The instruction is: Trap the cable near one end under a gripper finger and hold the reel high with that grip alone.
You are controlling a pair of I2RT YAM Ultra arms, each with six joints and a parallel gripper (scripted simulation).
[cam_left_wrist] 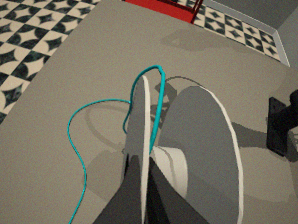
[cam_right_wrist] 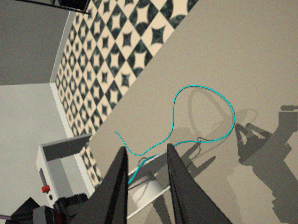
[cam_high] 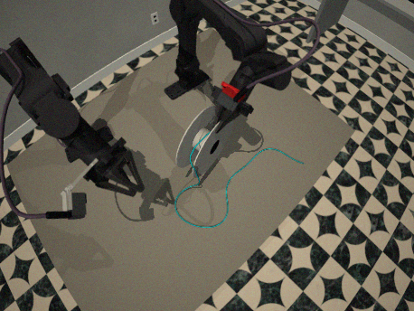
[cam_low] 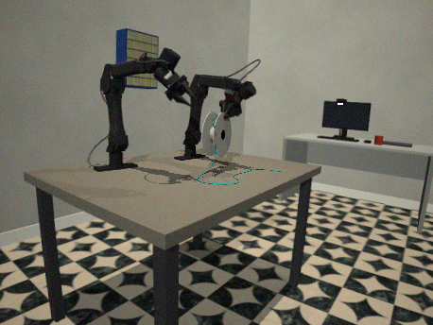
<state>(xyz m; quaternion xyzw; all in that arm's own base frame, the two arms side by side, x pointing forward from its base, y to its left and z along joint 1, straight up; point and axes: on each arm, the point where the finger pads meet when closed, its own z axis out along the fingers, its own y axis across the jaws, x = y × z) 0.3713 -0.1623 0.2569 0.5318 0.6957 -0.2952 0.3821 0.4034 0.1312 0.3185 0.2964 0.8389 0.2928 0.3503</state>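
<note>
Right now the white reel is 2 cm behind my left hand, 2 cm to the right of it and 8 cm below it.
</note>
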